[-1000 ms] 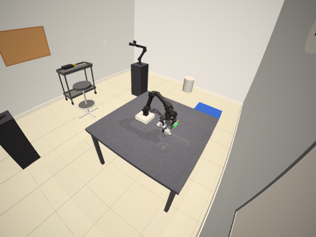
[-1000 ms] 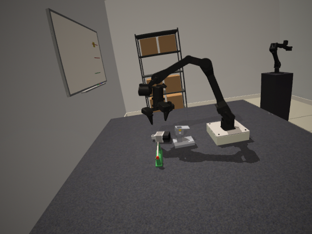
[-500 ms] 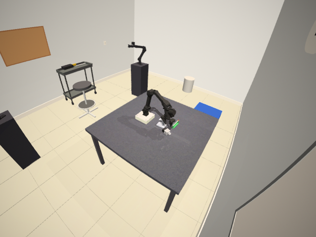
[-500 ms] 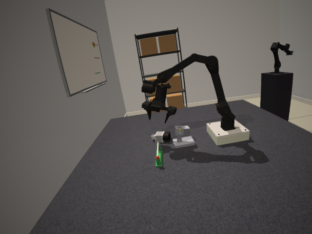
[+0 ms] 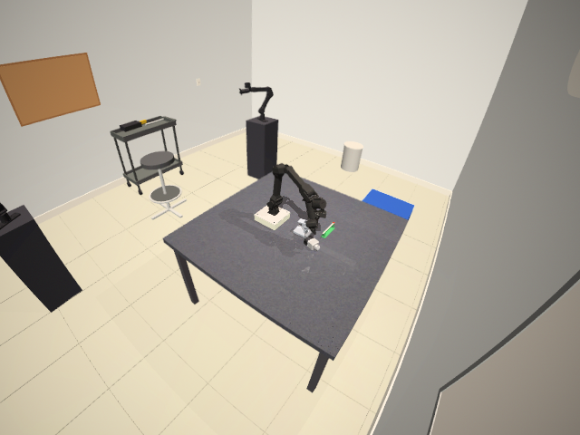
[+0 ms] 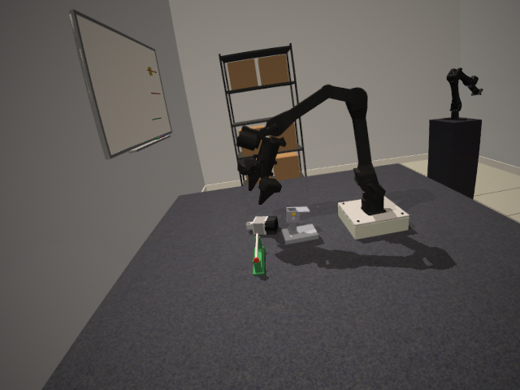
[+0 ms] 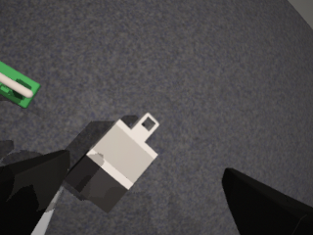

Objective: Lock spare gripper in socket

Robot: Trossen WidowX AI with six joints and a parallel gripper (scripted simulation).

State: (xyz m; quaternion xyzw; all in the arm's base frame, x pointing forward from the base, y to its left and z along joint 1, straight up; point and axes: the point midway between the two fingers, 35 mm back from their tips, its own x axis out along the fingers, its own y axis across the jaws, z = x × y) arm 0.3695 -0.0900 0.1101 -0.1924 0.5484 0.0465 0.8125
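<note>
The spare gripper is 1 cm behind my gripper tip and 11 cm below it. The rest, counted from my gripper tip: grey mount: 12 cm behind, 8 cm to the left, 8 cm below; then green cradle: 2 cm ahead, 19 cm to the left, 11 cm below.
</note>
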